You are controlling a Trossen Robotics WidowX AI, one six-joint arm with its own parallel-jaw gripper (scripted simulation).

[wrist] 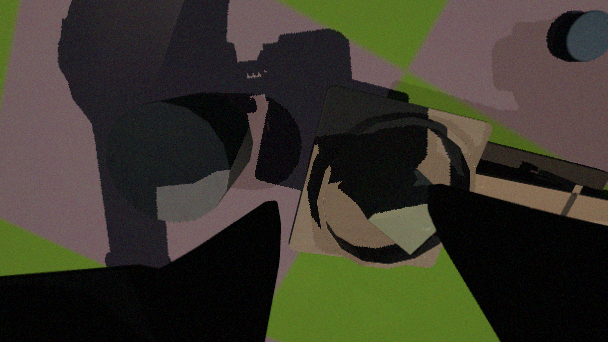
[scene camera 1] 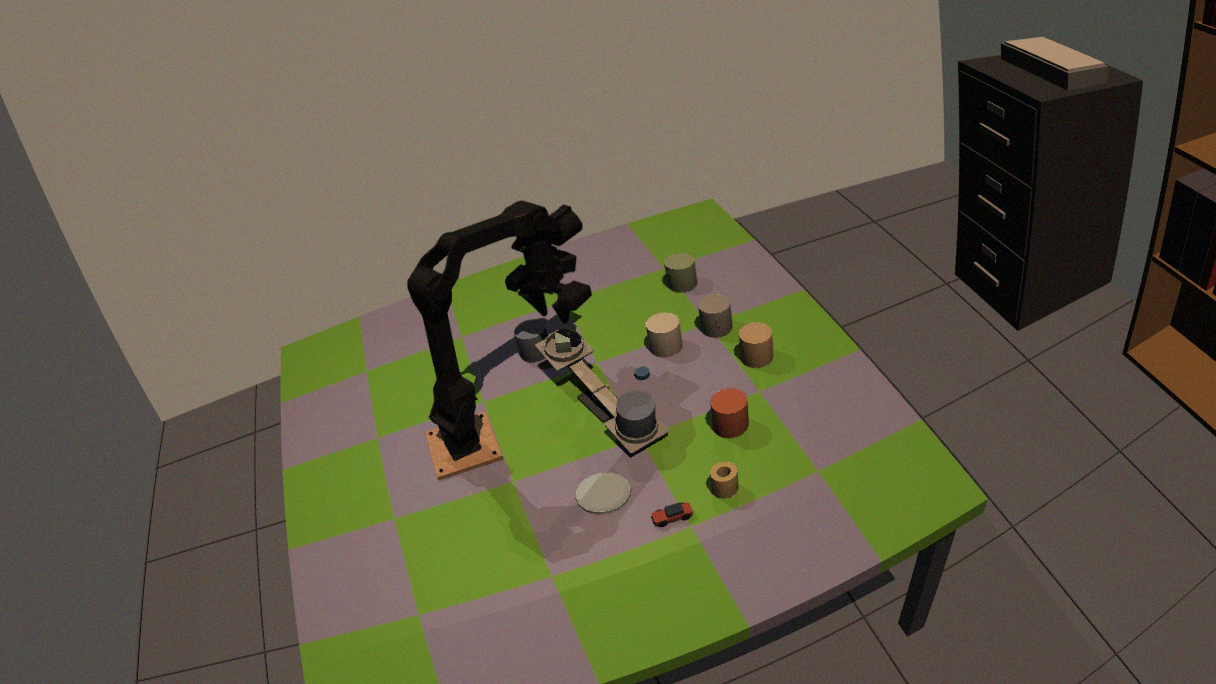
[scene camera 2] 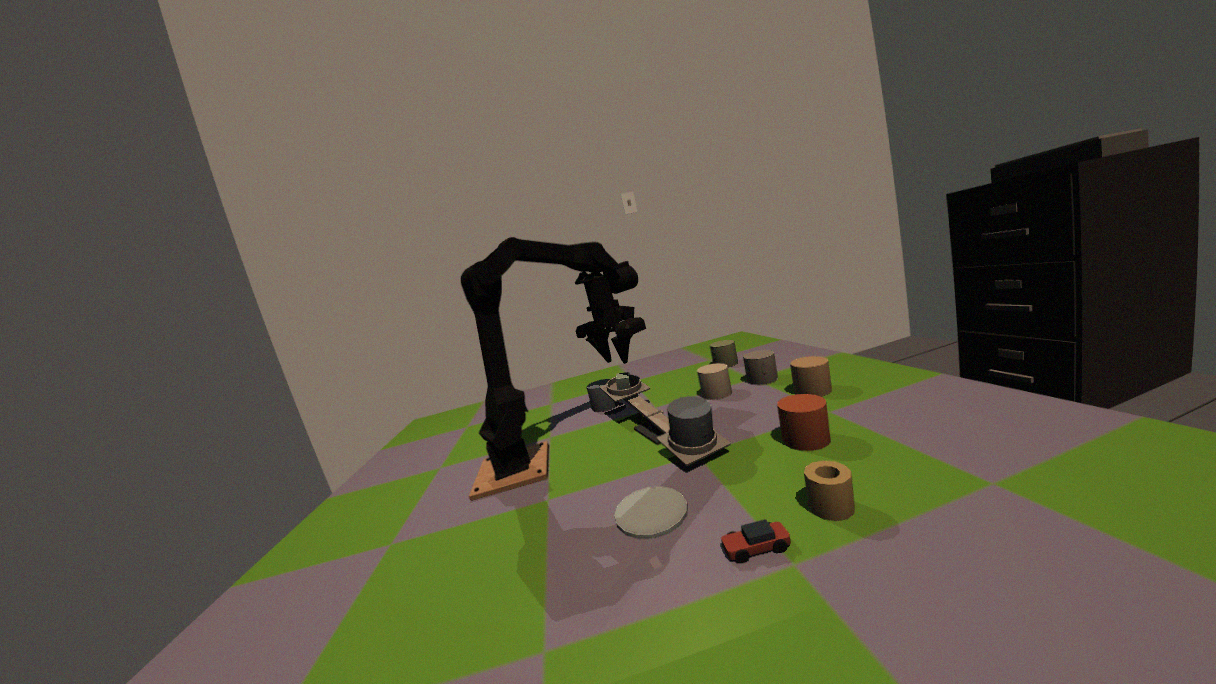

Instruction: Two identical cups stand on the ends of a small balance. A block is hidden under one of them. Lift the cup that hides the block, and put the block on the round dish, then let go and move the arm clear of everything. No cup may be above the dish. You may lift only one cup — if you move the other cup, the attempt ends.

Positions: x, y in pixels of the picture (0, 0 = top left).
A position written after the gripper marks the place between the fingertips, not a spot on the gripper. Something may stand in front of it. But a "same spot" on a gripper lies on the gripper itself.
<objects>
gripper: wrist; scene camera 1 555, 319; scene camera 2
tan ring: scene camera 1; scene camera 2; not seen in the wrist view (out of frame)
red cylinder: scene camera 1 729, 407; scene camera 2 804, 422; not seen in the wrist view (out of frame)
same spot on tan ring: (scene camera 2: 830, 496) = (scene camera 1: 721, 487)
same spot on gripper: (wrist: 229, 280) = (scene camera 2: 607, 342)
</objects>
